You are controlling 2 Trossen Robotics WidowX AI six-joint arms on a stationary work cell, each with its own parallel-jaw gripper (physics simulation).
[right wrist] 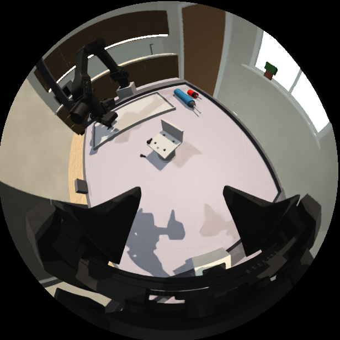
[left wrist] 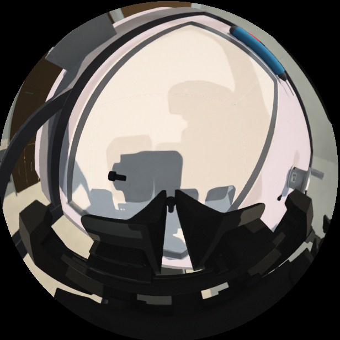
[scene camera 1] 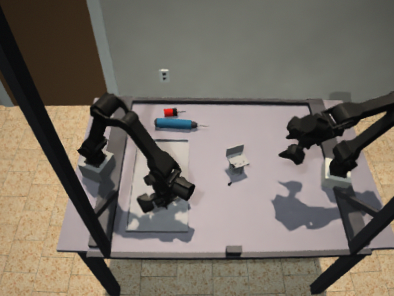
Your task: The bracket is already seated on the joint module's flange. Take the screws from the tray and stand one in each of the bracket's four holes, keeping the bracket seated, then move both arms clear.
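Places are measured from the left arm's base along level axes (x left, y back, z up), in metres.
Pixels of known places: left gripper, fingertip midpoint: (scene camera 1: 164, 205); right gripper, fingertip midpoint: (scene camera 1: 282, 146); left arm's base, link origin: (scene camera 1: 95, 159); right arm's base, link origin: (scene camera 1: 338, 170).
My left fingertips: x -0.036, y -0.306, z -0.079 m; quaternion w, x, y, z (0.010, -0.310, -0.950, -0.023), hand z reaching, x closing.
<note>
For each thing: its middle in the pictures, then the offset to it from my left fingertips.
- pale bracket, body centre: (scene camera 1: 238, 156) dx +0.265, dy -0.191, dz +0.077 m
- loose screw, body centre: (scene camera 1: 229, 183) dx +0.186, dy -0.192, dz +0.000 m
- blue screwdriver, body centre: (scene camera 1: 181, 124) dx +0.383, dy +0.101, dz +0.015 m
- small red driver, body centre: (scene camera 1: 175, 112) dx +0.442, dy +0.162, dz +0.012 m
- small dark block, body centre: (scene camera 1: 233, 251) dx -0.077, dy -0.295, dz +0.027 m
My left gripper (left wrist: 170, 193) is low over the tray (scene camera 1: 177, 150) (left wrist: 150, 75) (right wrist: 152, 104), shut on a screw (left wrist: 171, 203); its head shows between the fingertips. Another screw (left wrist: 116, 176) lies on its side in the tray, left of the fingers. The pale bracket (scene camera 1: 237, 161) (right wrist: 170, 138) sits on the joint module near the table's middle, its back plate upright. One dark screw (right wrist: 149, 141) stands at the bracket's near-left corner in the right wrist view. A loose screw (scene camera 1: 229, 184) (right wrist: 143, 156) lies on the table beside the module. My right gripper (right wrist: 183, 190) is open and empty, high over the table's right side.
A blue screwdriver (scene camera 1: 175, 123) (left wrist: 260, 50) (right wrist: 184, 98) and a small red driver (scene camera 1: 170, 112) (right wrist: 192, 93) lie behind the tray. A small dark block (scene camera 1: 234, 249) (right wrist: 80, 186) is at the table's front edge. Dark frame posts stand at both sides.
</note>
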